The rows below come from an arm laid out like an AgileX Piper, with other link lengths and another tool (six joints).
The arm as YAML. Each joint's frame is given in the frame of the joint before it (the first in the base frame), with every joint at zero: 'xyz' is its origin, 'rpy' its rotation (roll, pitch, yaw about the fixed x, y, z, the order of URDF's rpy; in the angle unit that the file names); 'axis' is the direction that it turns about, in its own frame. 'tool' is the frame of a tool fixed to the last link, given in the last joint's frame.
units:
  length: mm
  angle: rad
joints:
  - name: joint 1
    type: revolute
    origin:
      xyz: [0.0, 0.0, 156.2]
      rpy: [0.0, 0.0, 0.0]
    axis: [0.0, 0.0, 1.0]
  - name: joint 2
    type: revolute
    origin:
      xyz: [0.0, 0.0, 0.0]
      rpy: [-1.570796, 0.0, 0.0]
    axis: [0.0, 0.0, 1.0]
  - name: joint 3
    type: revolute
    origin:
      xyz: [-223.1, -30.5, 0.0]
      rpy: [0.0, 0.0, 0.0]
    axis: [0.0, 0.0, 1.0]
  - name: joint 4
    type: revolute
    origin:
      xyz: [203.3, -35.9, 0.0]
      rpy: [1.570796, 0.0, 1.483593]
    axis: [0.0, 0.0, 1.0]
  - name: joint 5
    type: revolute
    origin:
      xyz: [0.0, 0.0, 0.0]
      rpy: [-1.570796, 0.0, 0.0]
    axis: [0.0, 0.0, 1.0]
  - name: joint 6
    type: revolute
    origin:
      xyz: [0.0, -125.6, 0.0]
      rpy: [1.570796, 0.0, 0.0]
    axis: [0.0, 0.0, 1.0]
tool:
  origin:
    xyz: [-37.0, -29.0, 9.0]
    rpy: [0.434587, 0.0, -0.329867]
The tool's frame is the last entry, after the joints.
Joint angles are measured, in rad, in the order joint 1, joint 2, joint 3, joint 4, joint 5, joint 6. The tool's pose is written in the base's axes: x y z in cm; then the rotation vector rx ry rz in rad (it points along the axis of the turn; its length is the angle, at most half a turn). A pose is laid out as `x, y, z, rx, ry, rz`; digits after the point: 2 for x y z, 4 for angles.
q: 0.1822 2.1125 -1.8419 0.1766 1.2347 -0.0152
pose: 39.83, 6.54, 18.14, -0.6199, 2.7838, -0.3805
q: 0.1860 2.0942 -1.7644 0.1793 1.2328 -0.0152
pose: 38.59, 6.49, 16.88, -0.6463, 2.8362, -0.3793
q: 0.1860 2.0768 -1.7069 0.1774 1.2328 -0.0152
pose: 37.61, 6.29, 16.11, -0.6633, 2.8728, -0.3840
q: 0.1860 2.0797 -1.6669 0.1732 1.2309 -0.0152
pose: 36.94, 6.11, 15.04, -0.6817, 2.9096, -0.3921
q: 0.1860 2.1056 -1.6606 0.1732 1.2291 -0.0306
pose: 36.85, 6.14, 13.94, -0.7148, 2.9284, -0.3920
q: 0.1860 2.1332 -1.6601 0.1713 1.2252 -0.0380
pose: 36.86, 6.14, 12.92, -0.7353, 2.9457, -0.3950
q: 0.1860 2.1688 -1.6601 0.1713 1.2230 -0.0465
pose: 36.79, 6.16, 11.60, -0.7607, 2.9712, -0.3949
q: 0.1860 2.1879 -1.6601 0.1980 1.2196 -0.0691
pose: 36.74, 6.54, 10.89, -0.7807, 2.9802, -0.3549
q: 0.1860 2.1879 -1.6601 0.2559 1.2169 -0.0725
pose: 36.66, 7.22, 10.90, -0.7462, 2.9929, -0.2750
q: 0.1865 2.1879 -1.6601 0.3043 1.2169 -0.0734
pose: 36.57, 7.79, 10.92, -0.7165, 3.0044, -0.2080
